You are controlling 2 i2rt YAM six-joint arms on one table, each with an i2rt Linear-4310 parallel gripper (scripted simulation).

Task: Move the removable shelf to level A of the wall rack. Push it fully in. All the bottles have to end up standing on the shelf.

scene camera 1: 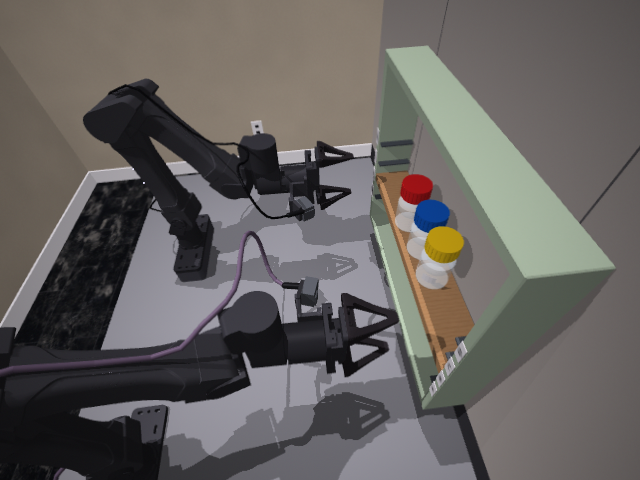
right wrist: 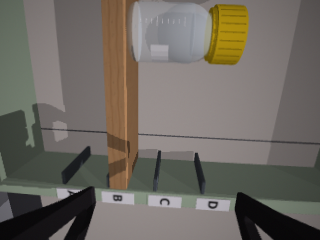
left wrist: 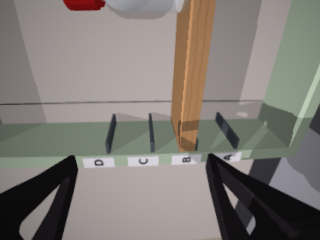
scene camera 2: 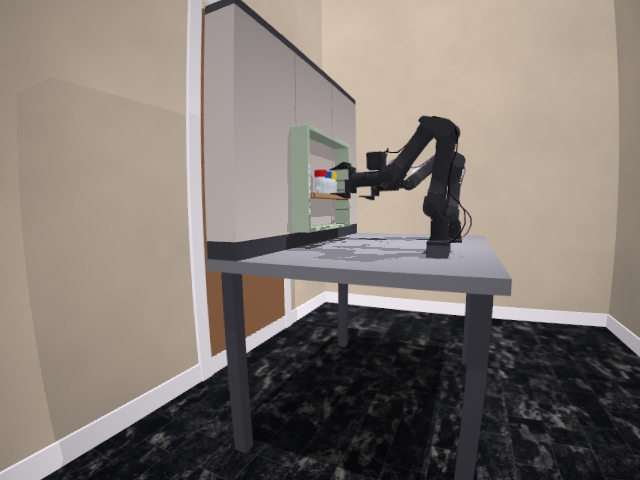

same spot on grey wall panel: (scene camera 1: 554, 84) = (scene camera 2: 323, 125)
